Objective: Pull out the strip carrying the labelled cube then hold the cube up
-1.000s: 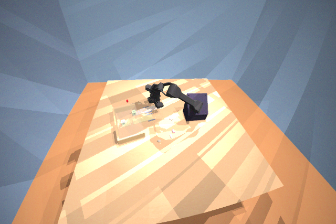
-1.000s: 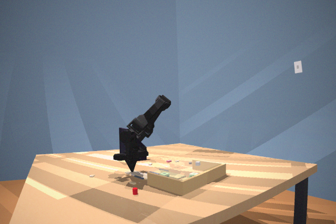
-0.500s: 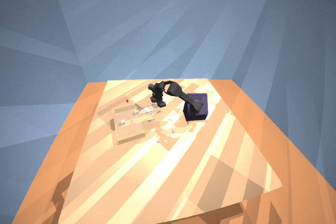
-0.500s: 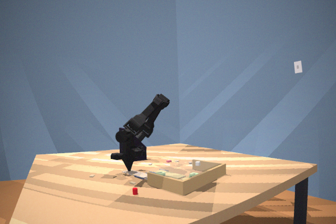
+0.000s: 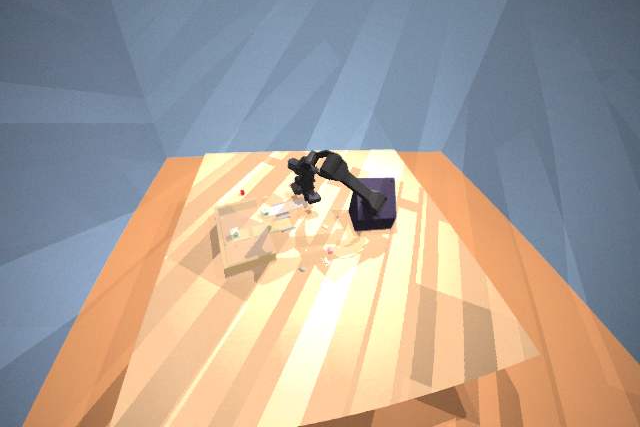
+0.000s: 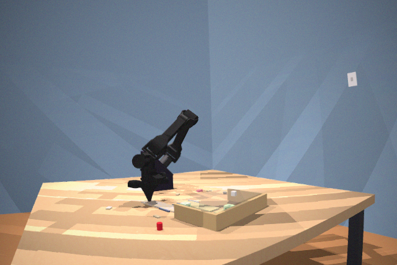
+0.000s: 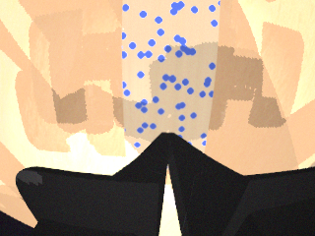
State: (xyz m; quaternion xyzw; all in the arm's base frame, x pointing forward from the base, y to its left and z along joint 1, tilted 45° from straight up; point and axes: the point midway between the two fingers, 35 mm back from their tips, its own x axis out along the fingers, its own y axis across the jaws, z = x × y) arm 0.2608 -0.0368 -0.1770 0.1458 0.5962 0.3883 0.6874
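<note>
The yellow cross-hatched strip lies 160 mm to the left of my gripper tip and 160 mm ahead of it. Also, from my gripper tip: white cube 300 mm ahead, 240 mm to the left, 70 mm above; then pink block 290 mm to the left, 80 mm behind; then red cylinder 320 mm ahead, 60 mm to the right, 10 mm above.
</note>
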